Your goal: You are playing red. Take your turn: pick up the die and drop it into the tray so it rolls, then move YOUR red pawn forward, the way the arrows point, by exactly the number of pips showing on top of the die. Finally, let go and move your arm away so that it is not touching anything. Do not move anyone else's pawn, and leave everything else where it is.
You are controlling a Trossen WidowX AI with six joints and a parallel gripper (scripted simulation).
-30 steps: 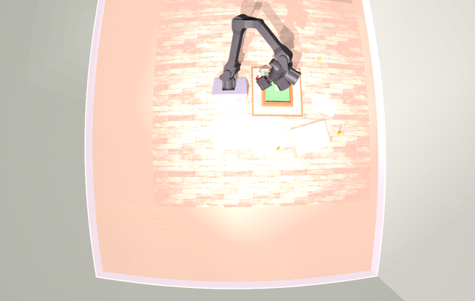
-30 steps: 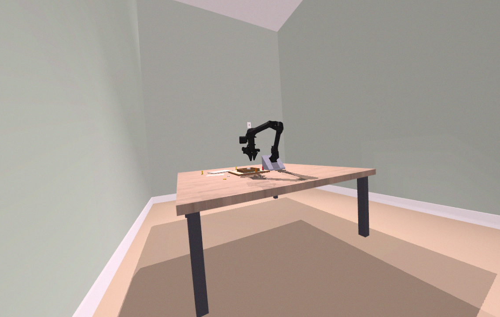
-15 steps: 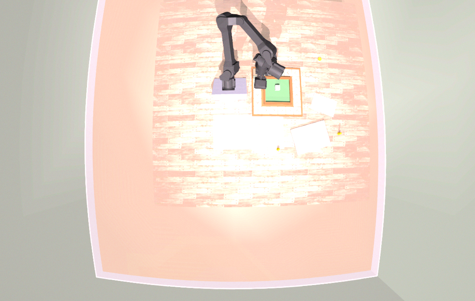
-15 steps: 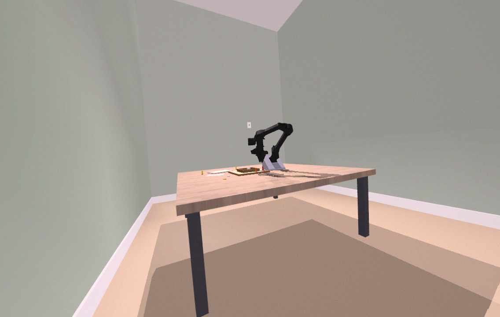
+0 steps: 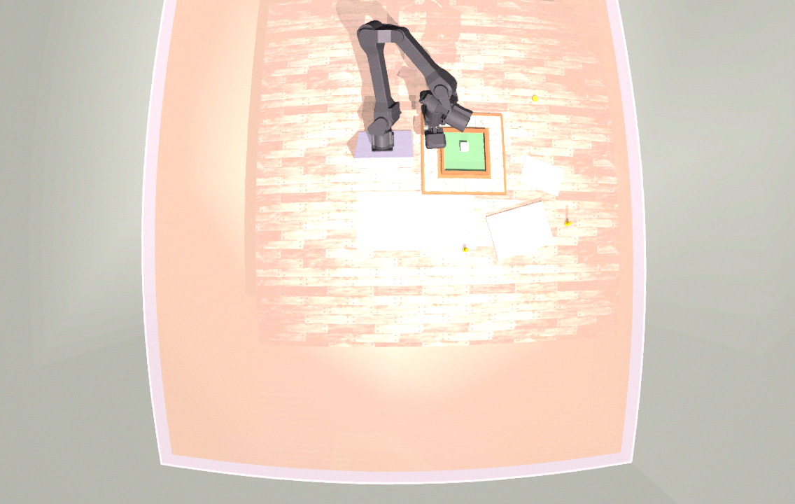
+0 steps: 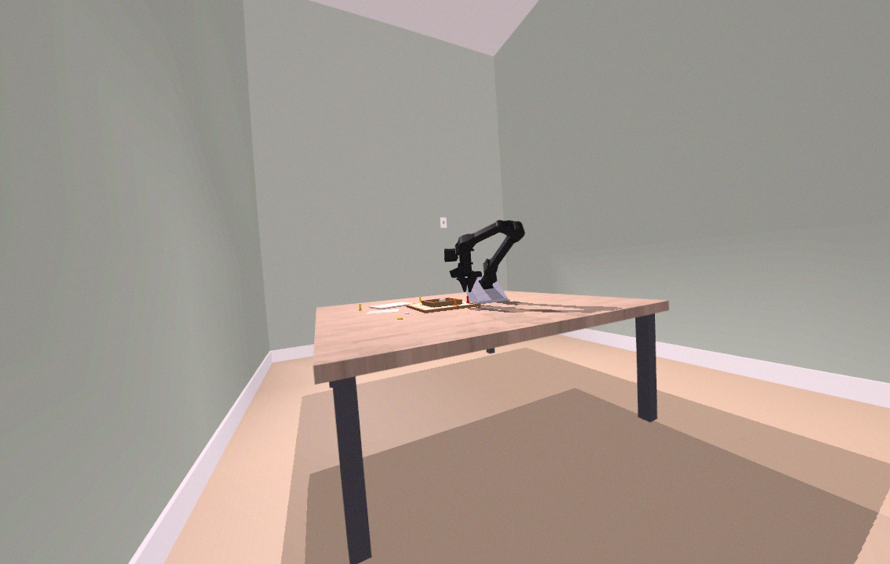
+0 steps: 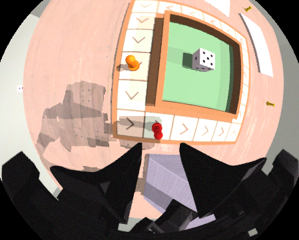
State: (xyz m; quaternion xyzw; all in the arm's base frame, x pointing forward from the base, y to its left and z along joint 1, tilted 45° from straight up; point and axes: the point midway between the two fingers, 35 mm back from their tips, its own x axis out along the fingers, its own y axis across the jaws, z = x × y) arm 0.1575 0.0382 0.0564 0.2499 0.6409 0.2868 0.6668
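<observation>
My gripper tip is now 4 cm above the red pawn. From my gripper tip the other things lie so: white die 11 cm ahead, 6 cm to the right, 4 cm below; then orange pawn 9 cm ahead, 4 cm to the left, 4 cm below.
</observation>
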